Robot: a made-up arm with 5 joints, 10 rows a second.
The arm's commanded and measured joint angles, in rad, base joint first. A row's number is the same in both.
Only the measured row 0 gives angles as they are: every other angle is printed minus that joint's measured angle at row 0.
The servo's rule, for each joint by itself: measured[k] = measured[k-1] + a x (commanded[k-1-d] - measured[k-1]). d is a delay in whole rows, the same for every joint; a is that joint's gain. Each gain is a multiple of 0.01, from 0.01 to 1. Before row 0 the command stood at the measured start. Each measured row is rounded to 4 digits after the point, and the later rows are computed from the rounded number. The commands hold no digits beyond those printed.
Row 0, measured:
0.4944 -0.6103 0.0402 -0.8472 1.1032
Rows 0 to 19, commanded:
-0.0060 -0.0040 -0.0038 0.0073 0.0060
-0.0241 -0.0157 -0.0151 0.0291 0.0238
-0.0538 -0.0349 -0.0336 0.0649 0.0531
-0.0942 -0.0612 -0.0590 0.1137 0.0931
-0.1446 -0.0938 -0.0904 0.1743 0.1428
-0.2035 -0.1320 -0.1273 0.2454 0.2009
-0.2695 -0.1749 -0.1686 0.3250 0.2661
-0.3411 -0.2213 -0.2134 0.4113 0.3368
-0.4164 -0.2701 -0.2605 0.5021 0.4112
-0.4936 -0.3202 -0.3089 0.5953 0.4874
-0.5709 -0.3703 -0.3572 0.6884 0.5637
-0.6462 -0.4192 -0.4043 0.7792 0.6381
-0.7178 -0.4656 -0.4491 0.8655 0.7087
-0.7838 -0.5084 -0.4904 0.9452 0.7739
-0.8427 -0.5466 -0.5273 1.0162 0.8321
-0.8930 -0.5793 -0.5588 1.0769 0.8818
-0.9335 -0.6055 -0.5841 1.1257 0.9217
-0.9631 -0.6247 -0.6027 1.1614 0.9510
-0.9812 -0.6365 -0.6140 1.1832 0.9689
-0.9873 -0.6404 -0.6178 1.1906 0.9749
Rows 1 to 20, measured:
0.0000 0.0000 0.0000 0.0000 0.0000
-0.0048 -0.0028 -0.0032 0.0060 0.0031
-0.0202 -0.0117 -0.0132 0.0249 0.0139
-0.0471 -0.0277 -0.0303 0.0577 0.0343
-0.0848 -0.0508 -0.0544 0.1036 0.0649
-0.1326 -0.0805 -0.0846 0.1616 0.1054
-0.1893 -0.1160 -0.1205 0.2303 0.1551
-0.2535 -0.1566 -0.1609 0.3080 0.2128
-0.3236 -0.2012 -0.2050 0.3927 0.2773
-0.3978 -0.2487 -0.2516 0.4824 0.3469
-0.4744 -0.2980 -0.2997 0.5750 0.4200
-0.5516 -0.3479 -0.3480 0.6680 0.4947
-0.6273 -0.3971 -0.3953 0.7592 0.5693
-0.6997 -0.4444 -0.4405 0.8464 0.6418
-0.7670 -0.4886 -0.4824 0.9274 0.7105
-0.8276 -0.5286 -0.5201 1.0002 0.7737
-0.8799 -0.5636 -0.5526 1.0631 0.8299
-0.9228 -0.5925 -0.5791 1.1144 0.8776
-0.9550 -0.6147 -0.5989 1.1529 0.9158
-0.9760 -0.6297 -0.6116 1.1777 0.9434
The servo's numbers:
d 1
a 0.80 0.69 0.84 0.82 0.52

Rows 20 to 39, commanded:
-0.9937 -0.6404 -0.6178 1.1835 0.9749
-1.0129 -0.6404 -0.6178 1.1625 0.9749
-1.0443 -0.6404 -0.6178 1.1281 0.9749
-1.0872 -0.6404 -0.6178 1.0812 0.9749
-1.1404 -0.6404 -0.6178 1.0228 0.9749
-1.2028 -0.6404 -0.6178 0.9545 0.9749
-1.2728 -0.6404 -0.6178 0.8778 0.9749
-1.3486 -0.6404 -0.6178 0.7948 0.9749
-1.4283 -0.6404 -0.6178 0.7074 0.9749
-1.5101 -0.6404 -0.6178 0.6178 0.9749
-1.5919 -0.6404 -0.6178 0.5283 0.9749
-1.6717 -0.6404 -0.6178 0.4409 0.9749
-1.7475 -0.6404 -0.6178 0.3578 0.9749
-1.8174 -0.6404 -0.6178 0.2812 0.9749
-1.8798 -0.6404 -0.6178 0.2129 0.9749
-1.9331 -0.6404 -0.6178 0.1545 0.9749
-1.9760 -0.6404 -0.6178 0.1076 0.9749
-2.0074 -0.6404 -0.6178 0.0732 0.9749
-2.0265 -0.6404 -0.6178 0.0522 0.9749
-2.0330 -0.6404 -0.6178 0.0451 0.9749
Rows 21 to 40, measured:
-0.9850 -0.6371 -0.6168 1.1883 0.9598
-0.9920 -0.6394 -0.6176 1.1844 0.9677
-1.0087 -0.6401 -0.6178 1.1664 0.9714
-1.0372 -0.6403 -0.6178 1.1350 0.9732
-1.0772 -0.6404 -0.6178 1.0909 0.9741
-1.1278 -0.6404 -0.6178 1.0351 0.9745
-1.1878 -0.6404 -0.6178 0.9690 0.9747
-1.2558 -0.6404 -0.6178 0.8942 0.9748
-1.3300 -0.6404 -0.6178 0.8127 0.9749
-1.4086 -0.6404 -0.6178 0.7264 0.9749
-1.4898 -0.6404 -0.6178 0.6373 0.9749
-1.5715 -0.6404 -0.6178 0.5479 0.9749
-1.6517 -0.6404 -0.6178 0.4602 0.9749
-1.7283 -0.6404 -0.6178 0.3762 0.9749
-1.7996 -0.6404 -0.6178 0.2983 0.9749
-1.8638 -0.6404 -0.6178 0.2283 0.9749
-1.9192 -0.6404 -0.6178 0.1678 0.9749
-1.9646 -0.6404 -0.6178 0.1184 0.9749
-1.9988 -0.6404 -0.6178 0.0813 0.9749
-2.0210 -0.6404 -0.6178 0.0574 0.9749

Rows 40 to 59, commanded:
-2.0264 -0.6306 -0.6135 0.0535 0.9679
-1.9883 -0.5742 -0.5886 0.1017 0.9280
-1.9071 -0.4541 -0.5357 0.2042 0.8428
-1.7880 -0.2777 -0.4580 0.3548 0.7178
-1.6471 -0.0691 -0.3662 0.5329 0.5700
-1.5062 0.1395 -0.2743 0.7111 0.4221
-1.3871 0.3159 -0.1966 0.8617 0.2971
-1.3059 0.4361 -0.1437 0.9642 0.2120
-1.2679 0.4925 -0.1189 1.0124 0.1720
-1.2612 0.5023 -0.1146 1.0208 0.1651
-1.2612 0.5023 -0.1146 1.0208 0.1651
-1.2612 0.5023 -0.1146 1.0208 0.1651
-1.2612 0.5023 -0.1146 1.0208 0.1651
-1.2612 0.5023 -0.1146 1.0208 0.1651
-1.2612 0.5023 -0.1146 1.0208 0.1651
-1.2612 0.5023 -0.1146 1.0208 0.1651
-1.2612 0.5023 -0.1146 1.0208 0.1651
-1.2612 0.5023 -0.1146 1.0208 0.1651
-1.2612 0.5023 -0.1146 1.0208 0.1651
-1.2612 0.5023 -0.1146 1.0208 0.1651
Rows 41 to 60, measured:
-2.0306 -0.6404 -0.6178 0.0473 0.9749
-2.0272 -0.6336 -0.6142 0.0524 0.9713
-1.9961 -0.5926 -0.5927 0.0928 0.9488
-1.9249 -0.4970 -0.5448 0.1841 0.8937
-1.8154 -0.3457 -0.4719 0.3241 0.8022
-1.6808 -0.1548 -0.3831 0.4953 0.6815
-1.5411 0.0483 -0.2917 0.6723 0.5466
-1.4179 0.2329 -0.2118 0.8276 0.4169
-1.3283 0.3731 -0.1546 0.9396 0.3104
-1.2800 0.4555 -0.1246 0.9993 0.2384
-1.2650 0.4878 -0.1162 1.0169 0.2003
-1.2620 0.4978 -0.1149 1.0201 0.1820
-1.2614 0.5009 -0.1146 1.0207 0.1732
-1.2612 0.5019 -0.1146 1.0208 0.1690
-1.2612 0.5022 -0.1146 1.0208 0.1670
-1.2612 0.5023 -0.1146 1.0208 0.1660
-1.2612 0.5023 -0.1146 1.0208 0.1655
-1.2612 0.5023 -0.1146 1.0208 0.1653
-1.2612 0.5023 -0.1146 1.0208 0.1652
-1.2612 0.5023 -0.1146 1.0208 0.1651

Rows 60 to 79, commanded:
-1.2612 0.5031 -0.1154 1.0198 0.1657
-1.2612 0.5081 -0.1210 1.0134 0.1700
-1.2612 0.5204 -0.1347 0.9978 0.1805
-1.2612 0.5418 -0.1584 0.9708 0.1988
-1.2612 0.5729 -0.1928 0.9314 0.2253
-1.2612 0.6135 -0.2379 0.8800 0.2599
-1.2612 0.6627 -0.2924 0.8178 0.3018
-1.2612 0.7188 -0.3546 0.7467 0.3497
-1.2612 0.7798 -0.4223 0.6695 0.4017
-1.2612 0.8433 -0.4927 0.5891 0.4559
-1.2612 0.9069 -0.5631 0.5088 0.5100
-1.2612 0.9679 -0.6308 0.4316 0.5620
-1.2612 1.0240 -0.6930 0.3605 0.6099
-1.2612 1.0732 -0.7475 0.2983 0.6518
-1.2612 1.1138 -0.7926 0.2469 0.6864
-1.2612 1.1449 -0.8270 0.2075 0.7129
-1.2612 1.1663 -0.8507 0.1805 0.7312
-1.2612 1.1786 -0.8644 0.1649 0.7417
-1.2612 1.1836 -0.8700 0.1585 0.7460
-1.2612 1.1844 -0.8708 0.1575 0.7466
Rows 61 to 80, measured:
-1.2612 0.5023 -0.1146 1.0208 0.1651
-1.2612 0.5029 -0.1153 1.0200 0.1654
-1.2612 0.5065 -0.1201 1.0146 0.1678
-1.2612 0.5161 -0.1324 1.0008 0.1744
-1.2612 0.5338 -0.1542 0.9762 0.1871
-1.2612 0.5608 -0.1866 0.9395 0.2070
-1.2612 0.5972 -0.2297 0.8907 0.2345
-1.2612 0.6424 -0.2824 0.8309 0.2695
-1.2612 0.6951 -0.3430 0.7619 0.3112
-1.2612 0.7535 -0.4096 0.6861 0.3583
-1.2612 0.8155 -0.4794 0.6066 0.4091
-1.2612 0.8786 -0.5497 0.5264 0.4616
-1.2612 0.9402 -0.6178 0.4487 0.5138
-1.2612 0.9980 -0.6810 0.3764 0.5638
-1.2612 1.0499 -0.7369 0.3124 0.6096
-1.2612 1.0940 -0.7837 0.2587 0.6495
-1.2612 1.1291 -0.8201 0.2167 0.6825
-1.2612 1.1548 -0.8458 0.1870 0.7078
-1.2612 1.1712 -0.8614 0.1689 0.7254
-1.2612 1.1798 -0.8686 0.1604 0.7361

